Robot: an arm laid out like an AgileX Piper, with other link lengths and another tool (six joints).
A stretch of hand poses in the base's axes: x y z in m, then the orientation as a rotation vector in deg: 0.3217 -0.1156 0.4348 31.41 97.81 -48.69; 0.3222 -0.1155 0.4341 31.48 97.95 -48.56; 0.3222 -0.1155 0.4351 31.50 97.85 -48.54; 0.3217 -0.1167 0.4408 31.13 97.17 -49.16; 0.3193 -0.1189 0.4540 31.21 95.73 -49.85; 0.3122 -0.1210 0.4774 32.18 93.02 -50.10; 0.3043 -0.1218 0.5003 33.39 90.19 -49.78; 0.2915 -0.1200 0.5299 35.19 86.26 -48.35; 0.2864 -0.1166 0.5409 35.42 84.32 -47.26; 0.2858 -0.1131 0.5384 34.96 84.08 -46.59; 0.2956 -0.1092 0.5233 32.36 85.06 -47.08; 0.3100 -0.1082 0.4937 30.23 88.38 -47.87; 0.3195 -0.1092 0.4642 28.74 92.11 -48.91; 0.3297 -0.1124 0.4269 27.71 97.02 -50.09; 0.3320 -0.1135 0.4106 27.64 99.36 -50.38; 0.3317 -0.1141 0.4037 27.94 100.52 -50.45; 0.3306 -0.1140 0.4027 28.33 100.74 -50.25; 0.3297 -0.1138 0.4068 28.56 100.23 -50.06; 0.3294 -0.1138 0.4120 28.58 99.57 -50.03; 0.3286 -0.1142 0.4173 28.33 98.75 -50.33; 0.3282 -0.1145 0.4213 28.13 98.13 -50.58; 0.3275 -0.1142 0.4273 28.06 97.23 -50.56; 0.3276 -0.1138 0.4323 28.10 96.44 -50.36; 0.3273 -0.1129 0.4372 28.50 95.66 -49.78
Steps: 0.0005 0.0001 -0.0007 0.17 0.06 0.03; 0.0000 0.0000 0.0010 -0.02 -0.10 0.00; -0.0005 -0.0012 0.0057 -0.82 -0.28 -0.10; -0.0024 -0.0022 0.0132 -0.96 -0.98 -0.44; -0.0071 -0.0021 0.0234 -0.82 -2.40 -0.79; -0.0079 -0.0008 0.0229 -0.44 -2.76 -0.64; -0.0128 0.0018 0.0296 -0.03 -4.25 -0.42; -0.0051 0.0034 0.0110 -0.19 -2.13 0.43; -0.0006 0.0035 -0.0025 -0.05 -0.39 0.70; 0.0098 0.0039 -0.0151 -1.37 1.52 1.37; 0.0144 0.0010 -0.0296 -0.21 3.58 0.95; 0.0095 -0.0010 -0.0295 0.23 3.91 0.34; 0.0102 -0.0032 -0.0373 0.92 4.89 -0.11; 0.0023 -0.0011 -0.0163 0.80 2.14 -0.20; -0.0003 -0.0006 -0.0069 0.60 0.97 -0.28; -0.0011 0.0001 -0.0010 0.39 0.04 -0.16; -0.0009 0.0002 0.0041 0.00 -0.56 -0.03; -0.0003 0.0000 0.0052 -0.25 -0.58 0.02; -0.0008 -0.0004 0.0053 -0.64 -0.54 0.03; -0.0004 -0.0003 0.0040 -0.50 -0.40 0.01; -0.0007 0.0003 0.0060 -0.41 -0.77 0.09; 0.0001 0.0004 0.0050 -0.21 -0.76 0.11; -0.0003 0.0009 0.0049 0.18 -0.97 0.09
